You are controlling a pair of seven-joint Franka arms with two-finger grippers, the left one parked.
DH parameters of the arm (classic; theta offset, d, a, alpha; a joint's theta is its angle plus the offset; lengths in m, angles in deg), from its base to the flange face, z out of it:
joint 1: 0 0.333 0 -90
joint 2: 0 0 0 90
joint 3: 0 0.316 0.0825 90
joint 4: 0 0 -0.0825 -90
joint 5: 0 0.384 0 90
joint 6: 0 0 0.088 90
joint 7: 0 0.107 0 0
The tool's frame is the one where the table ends.
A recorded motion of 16 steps. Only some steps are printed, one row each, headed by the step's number.
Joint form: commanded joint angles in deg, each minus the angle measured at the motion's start. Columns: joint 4, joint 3, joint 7, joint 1, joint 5, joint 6, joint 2.
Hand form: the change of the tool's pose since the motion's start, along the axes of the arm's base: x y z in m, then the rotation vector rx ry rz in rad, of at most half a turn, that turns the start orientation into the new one. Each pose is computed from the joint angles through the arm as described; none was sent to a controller.
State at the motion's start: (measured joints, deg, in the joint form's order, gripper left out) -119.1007 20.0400 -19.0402 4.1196 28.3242 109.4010 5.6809
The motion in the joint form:
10: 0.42 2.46 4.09 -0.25 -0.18 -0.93 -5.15
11: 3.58 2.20 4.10 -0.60 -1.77 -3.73 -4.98
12: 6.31 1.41 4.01 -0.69 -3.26 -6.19 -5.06
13: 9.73 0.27 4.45 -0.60 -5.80 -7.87 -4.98
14: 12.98 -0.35 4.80 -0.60 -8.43 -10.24 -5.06
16: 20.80 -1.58 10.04 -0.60 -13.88 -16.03 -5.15
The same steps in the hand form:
10: -0.0160 0.0181 0.0465 -0.0177 -0.0577 -0.0153
11: -0.0078 0.0163 0.0663 -0.0248 -0.0718 0.0067
12: -0.0002 0.0109 0.0853 -0.0343 -0.0889 0.0207
13: 0.0117 0.0028 0.1087 -0.0571 -0.1301 0.0230
14: 0.0183 -0.0032 0.1316 -0.0866 -0.1621 0.0361
16: 0.0288 -0.0181 0.1865 -0.1753 -0.2081 -0.0176

